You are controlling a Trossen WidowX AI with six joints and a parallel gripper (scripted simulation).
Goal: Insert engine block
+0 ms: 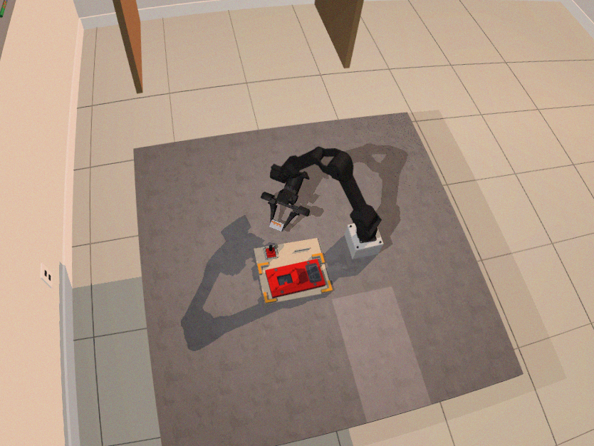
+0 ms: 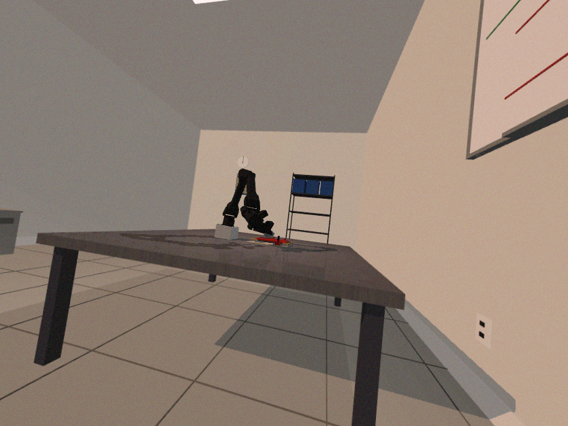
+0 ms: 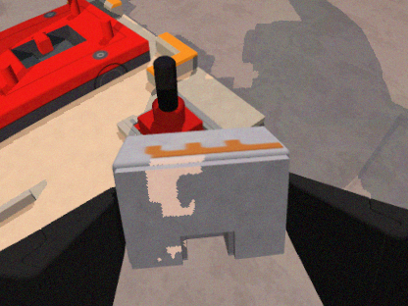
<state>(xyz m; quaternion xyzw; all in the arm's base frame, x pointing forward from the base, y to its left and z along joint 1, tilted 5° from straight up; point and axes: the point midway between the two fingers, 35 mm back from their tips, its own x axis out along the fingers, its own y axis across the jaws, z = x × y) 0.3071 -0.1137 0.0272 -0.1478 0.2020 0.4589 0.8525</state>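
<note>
Now: the black stick 4 cm ahead of my gripper tip, 8 cm to the left of it and 3 cm below it. Also, from my gripper tip: engine block (right at my gripper tip).
</note>
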